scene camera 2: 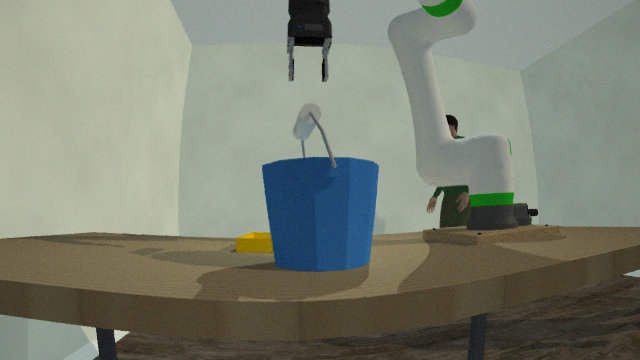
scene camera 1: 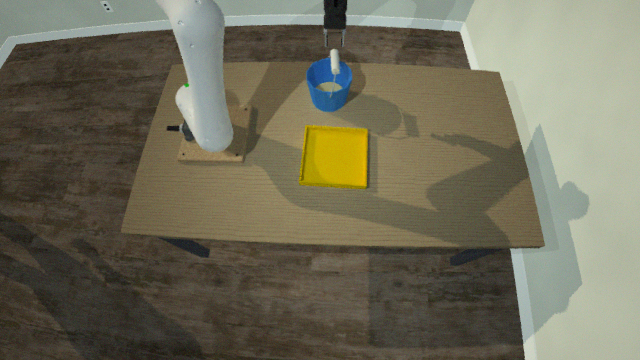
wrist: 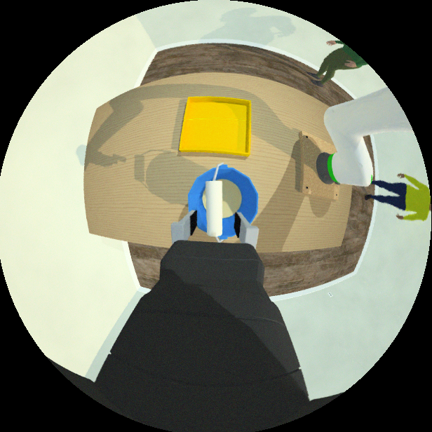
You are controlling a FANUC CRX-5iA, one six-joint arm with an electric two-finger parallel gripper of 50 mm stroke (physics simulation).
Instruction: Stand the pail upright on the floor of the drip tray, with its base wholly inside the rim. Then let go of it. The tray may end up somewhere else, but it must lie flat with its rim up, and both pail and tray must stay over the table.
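Pixels of known places: gripper, fingertip midpoint: (scene camera 2: 308,78) (scene camera 1: 334,44); arm's base at its link origin: (scene camera 2: 492,227).
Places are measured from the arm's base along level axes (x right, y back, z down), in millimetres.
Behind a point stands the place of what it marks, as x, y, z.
Observation:
The blue pail (scene camera 1: 328,97) {-104, -478, -110} (scene camera 2: 320,215) {-286, -483, -54} (wrist: 195,200) stands upright on the table, outside the tray. Its wire bail is raised, with a white grip (scene camera 1: 335,62) {-186, -499, -216} (scene camera 2: 306,121) {-259, -498, -188} (wrist: 214,207) above the pail's mouth. The yellow drip tray (scene camera 1: 335,157) {88, -518, 18} (scene camera 2: 254,243) {-37, -600, 3} (wrist: 216,127) lies flat, rim up, beside the pail; the pail partly hides it in scene camera 2. My gripper (scene camera 1: 334,45) {-206, -492, -281} (scene camera 2: 308,80) {-206, -492, -281} (wrist: 215,218) is open and empty. It points down above the white grip, with a gap between fingertips and grip in scene camera 2.
The wooden table (scene camera 1: 440,100) {-236, -976, 22} (scene camera 2: 150,280) {-367, -686, 22} (wrist: 115,200) bears both things; the pail stands near one long edge. The robot's base board (scene camera 1: 210,156) {122, -22, -3} (scene camera 2: 500,236) {-140, -81, 11} (wrist: 312,170) is on the table to one side of the pail and tray. People stand beyond the table in the wrist view.

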